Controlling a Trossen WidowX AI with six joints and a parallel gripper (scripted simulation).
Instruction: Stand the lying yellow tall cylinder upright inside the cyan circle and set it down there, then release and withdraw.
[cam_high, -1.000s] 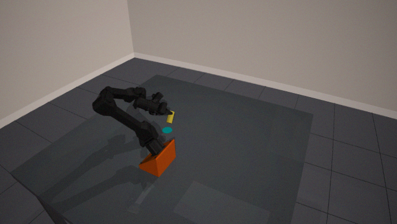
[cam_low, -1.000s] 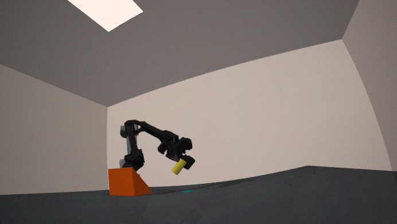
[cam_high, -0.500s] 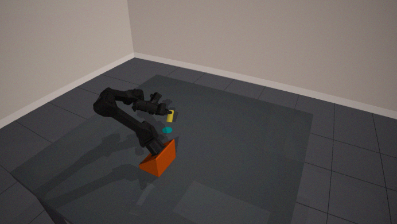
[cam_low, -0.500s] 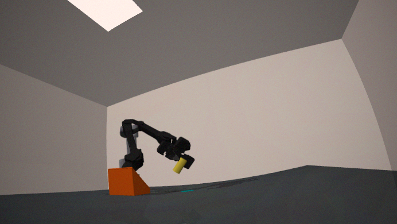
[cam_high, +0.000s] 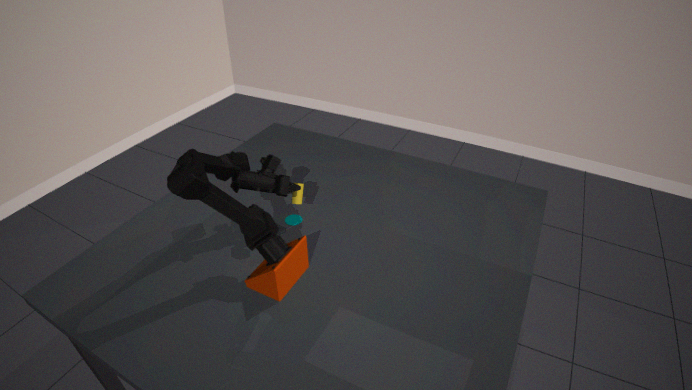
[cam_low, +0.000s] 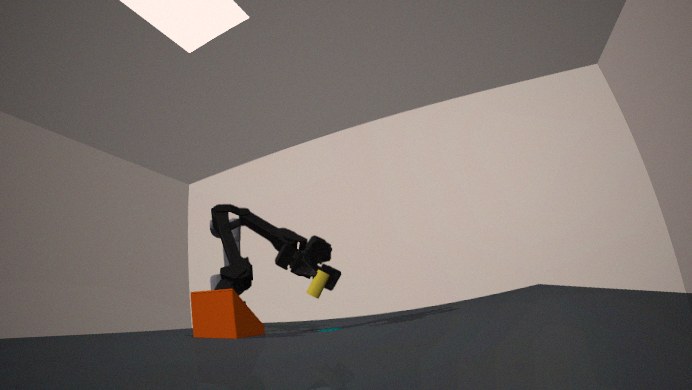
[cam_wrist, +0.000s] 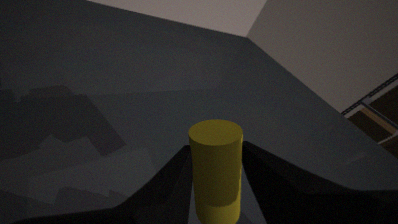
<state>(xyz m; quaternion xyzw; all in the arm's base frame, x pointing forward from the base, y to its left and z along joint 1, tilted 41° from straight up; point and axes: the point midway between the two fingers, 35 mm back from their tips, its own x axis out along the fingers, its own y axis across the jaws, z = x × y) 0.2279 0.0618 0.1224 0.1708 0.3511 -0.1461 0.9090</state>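
Now: the cyan circle 14 cm below my gripper tip, 2 cm to the left of it and 1 cm behind it. Round my gripper tip: yellow tall cylinder 2 cm below, 1 cm behind.
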